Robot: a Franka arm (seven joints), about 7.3 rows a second.
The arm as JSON. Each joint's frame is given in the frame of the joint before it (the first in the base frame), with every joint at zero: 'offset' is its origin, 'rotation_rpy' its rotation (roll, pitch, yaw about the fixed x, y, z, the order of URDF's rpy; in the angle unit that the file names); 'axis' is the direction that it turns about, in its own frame. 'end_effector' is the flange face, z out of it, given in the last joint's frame.
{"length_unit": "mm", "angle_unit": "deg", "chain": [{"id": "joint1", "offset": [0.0, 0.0, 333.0], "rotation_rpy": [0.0, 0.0, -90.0], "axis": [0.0, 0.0, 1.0]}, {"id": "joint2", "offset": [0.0, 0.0, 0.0], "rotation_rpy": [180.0, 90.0, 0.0], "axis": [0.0, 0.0, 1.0]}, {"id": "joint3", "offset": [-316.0, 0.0, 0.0], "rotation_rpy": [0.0, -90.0, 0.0], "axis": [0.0, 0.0, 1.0]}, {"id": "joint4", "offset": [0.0, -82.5, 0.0], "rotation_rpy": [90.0, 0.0, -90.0], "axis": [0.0, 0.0, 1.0]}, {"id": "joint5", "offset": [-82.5, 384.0, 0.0], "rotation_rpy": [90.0, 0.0, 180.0], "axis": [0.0, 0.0, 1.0]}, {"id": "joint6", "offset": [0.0, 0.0, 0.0], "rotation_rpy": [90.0, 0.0, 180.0], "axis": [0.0, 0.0, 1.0]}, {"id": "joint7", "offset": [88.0, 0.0, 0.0], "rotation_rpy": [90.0, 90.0, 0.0], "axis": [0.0, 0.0, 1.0]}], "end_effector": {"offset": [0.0, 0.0, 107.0], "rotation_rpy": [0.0, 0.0, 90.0]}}
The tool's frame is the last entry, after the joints.
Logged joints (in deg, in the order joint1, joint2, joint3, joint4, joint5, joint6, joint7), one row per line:
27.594, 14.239, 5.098, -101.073, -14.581, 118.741, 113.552
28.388, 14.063, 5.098, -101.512, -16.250, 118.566, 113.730
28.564, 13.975, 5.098, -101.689, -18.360, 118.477, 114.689
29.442, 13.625, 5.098, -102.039, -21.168, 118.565, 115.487
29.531, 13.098, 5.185, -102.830, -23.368, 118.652, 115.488
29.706, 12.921, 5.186, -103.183, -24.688, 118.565, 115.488
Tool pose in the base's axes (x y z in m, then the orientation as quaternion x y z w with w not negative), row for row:
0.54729, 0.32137, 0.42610, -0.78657, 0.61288, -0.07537, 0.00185
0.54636, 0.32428, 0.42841, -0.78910, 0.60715, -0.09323, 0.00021
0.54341, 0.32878, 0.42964, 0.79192, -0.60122, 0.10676, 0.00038
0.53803, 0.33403, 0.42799, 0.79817, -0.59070, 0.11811, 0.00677
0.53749, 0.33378, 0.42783, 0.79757, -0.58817, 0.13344, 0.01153
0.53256, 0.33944, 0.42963, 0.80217, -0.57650, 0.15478, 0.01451
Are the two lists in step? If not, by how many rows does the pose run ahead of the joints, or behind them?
The pose runs 2 rows behind the joints: the pose in row i belongs to the joints in row i - 2.
